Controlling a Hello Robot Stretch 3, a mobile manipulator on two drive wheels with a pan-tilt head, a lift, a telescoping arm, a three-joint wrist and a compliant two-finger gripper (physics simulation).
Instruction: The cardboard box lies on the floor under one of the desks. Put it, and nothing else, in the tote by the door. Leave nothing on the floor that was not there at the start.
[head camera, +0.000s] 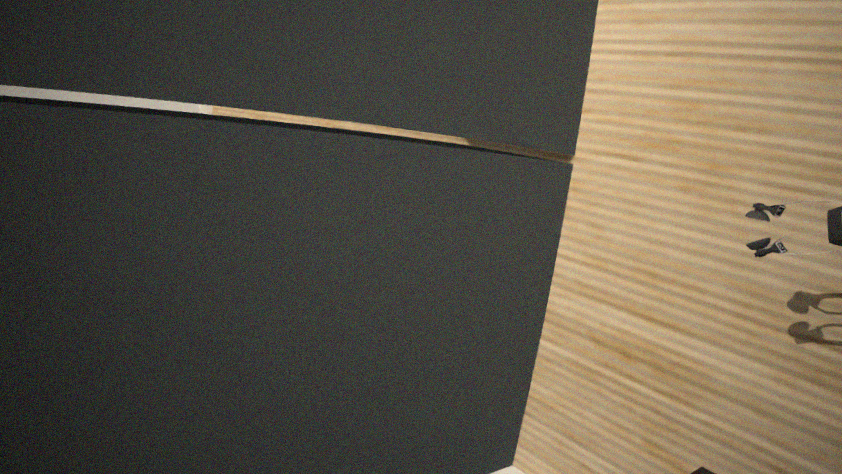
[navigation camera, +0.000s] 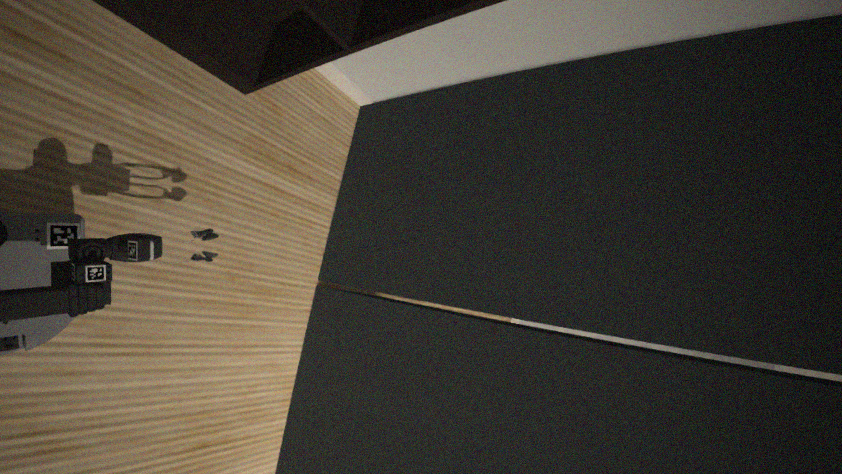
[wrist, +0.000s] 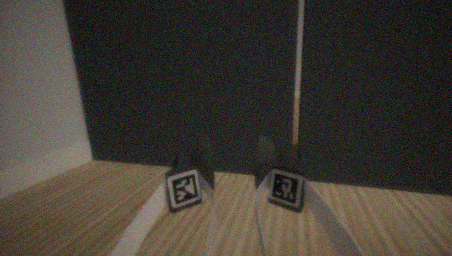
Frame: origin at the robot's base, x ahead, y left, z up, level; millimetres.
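Seen in the pictures: gripper, fingertip midpoint: (head camera: 746, 230) (navigation camera: 217, 245) (wrist: 233, 154).
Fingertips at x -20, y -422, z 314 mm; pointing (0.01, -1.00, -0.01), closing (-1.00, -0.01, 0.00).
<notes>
A point is followed by its place in that frame.
My gripper (head camera: 759, 229) @(x -20, y -422, z 314 mm) (navigation camera: 205, 245) @(x -20, y -422, z 314 mm) (wrist: 233, 154) @(x -20, y -422, z 314 mm) is open, with a gap between its two dark fingertips and no object between them. It hangs above the wooden floor (head camera: 665, 264) @(x 46, y -746, z 0 mm) (navigation camera: 235, 353) @(x -464, y -625, z 0 mm) (wrist: 235, 230) @(x -17, y -738, z 0 mm), in front of two large dark panels. Its shadow falls on the floor beside it in the head and navigation views. The cardboard box, the desks and the tote by the door do not show recognisably in these views.
One dark panel (head camera: 329, 306) @(x 112, y -1103, z 695 mm) (navigation camera: 589, 194) @(x 170, y -1118, z 1115 mm) (wrist: 185, 75) @(x 160, y -1116, z 380 mm) meets a pale wall (navigation camera: 530, 35) @(x 710, y -1113, z 917 mm) (wrist: 35, 75) @(x 714, y -1100, z 394 mm). A second dark panel (head camera: 353, 52) @(x -374, y -973, z 713 mm) (navigation camera: 471, 406) @(x -507, y -938, z 841 mm) (wrist: 375, 90) @(x -445, y -954, z 317 mm) stands beside it across a narrow gap. A dark brown unit (navigation camera: 194, 41) @(x 595, y -419, z 100 mm) juts in at the navigation view's top.
</notes>
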